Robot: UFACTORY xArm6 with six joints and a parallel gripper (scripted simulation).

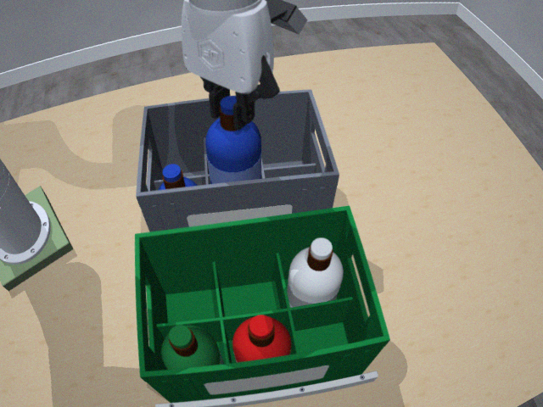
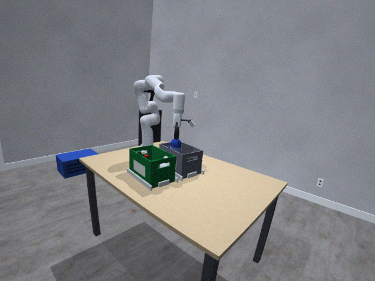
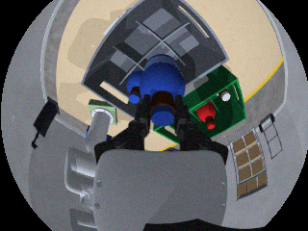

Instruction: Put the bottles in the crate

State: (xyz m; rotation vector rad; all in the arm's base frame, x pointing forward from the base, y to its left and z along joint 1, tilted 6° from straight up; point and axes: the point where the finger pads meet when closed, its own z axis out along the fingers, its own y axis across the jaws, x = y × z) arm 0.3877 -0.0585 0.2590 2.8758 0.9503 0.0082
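The grey crate is 19 cm below my hand, 4 cm to the left of it and 1 cm ahead of it. The rest, counted from my hand: red-label bottle: 24 cm to the right, 18 cm below, 4 cm behind; then green crate: 19 cm to the right, 19 cm below, 3 cm behind; then white-label bottle: 18 cm below, 16 cm to the right, 6 cm ahead.
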